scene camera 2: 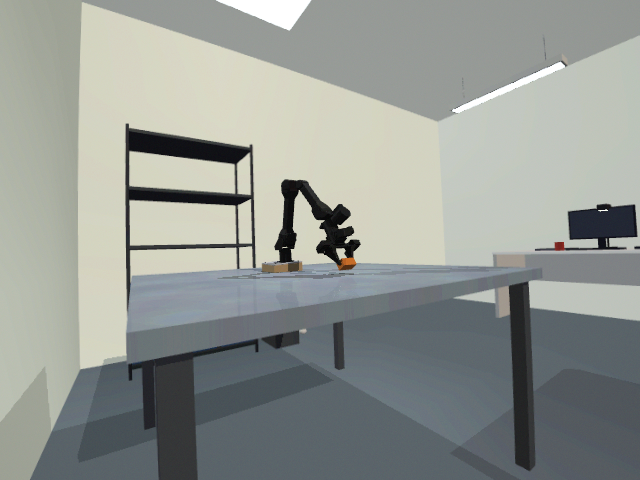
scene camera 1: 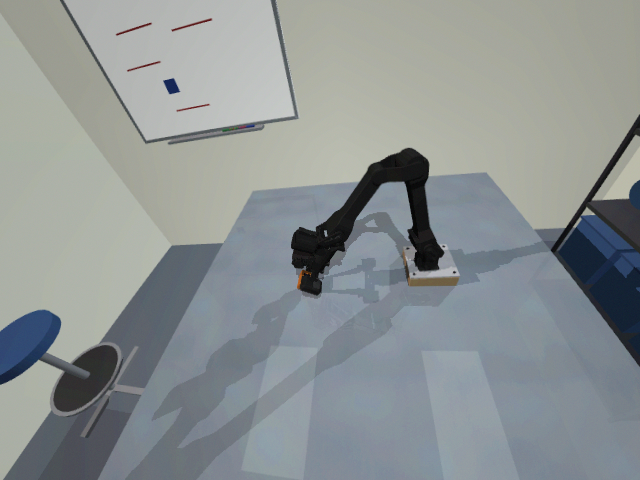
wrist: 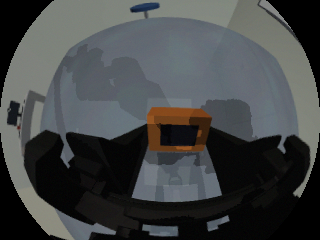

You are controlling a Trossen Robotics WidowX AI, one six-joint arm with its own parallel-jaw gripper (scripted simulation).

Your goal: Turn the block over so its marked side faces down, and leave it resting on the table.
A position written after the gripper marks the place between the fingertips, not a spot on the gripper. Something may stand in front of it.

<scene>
gripper: scene camera 2 346,264; scene camera 1 304,280; wrist 177,128
</scene>
